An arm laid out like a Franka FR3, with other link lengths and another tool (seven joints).
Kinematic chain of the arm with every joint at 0, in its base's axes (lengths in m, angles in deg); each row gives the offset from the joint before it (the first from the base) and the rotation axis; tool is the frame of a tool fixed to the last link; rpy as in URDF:
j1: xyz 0 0 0.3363 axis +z
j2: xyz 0 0 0 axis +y
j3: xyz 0 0 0.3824 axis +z
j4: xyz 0.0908 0 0 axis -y
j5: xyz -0.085 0 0.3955 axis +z
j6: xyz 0 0 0 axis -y
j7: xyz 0.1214 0 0 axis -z
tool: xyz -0.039 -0.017 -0.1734 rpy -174.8 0 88.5
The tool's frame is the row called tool.
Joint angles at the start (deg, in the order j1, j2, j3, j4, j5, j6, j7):
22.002, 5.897, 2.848, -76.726, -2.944, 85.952, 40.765
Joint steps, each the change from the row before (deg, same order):
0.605, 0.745, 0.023, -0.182, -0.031, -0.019, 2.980
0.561, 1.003, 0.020, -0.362, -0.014, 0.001, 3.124
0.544, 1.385, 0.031, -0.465, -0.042, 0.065, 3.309
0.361, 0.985, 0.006, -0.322, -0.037, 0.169, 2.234
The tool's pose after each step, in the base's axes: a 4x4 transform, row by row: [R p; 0 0 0 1], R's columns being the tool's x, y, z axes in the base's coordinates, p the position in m. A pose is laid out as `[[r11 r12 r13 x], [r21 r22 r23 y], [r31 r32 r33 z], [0 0 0 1]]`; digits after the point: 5 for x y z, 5 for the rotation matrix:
[[0.34318 0.93886 -0.02790 0.54610], [0.93927 -0.34311 0.00748 0.26386], [-0.00256 -0.02877 -0.99958 0.66425], [0 0 0 1]]
[[0.38424 0.92199 -0.04785 0.54815], [0.92309 -0.38459 0.00198 0.27374], [-0.01658 -0.04493 -0.99885 0.65055], [0 0 0 1]]
[[0.42702 0.90123 -0.07379 0.55186], [0.90344 -0.42865 -0.00713 0.28440], [-0.03806 -0.06362 -0.99725 0.63183], [0 0 0 1]]
[[0.45533 0.88577 -0.08992 0.55472], [0.88875 -0.45820 -0.01320 0.29158], [-0.05290 -0.07391 -0.99586 0.61862], [0 0 0 1]]

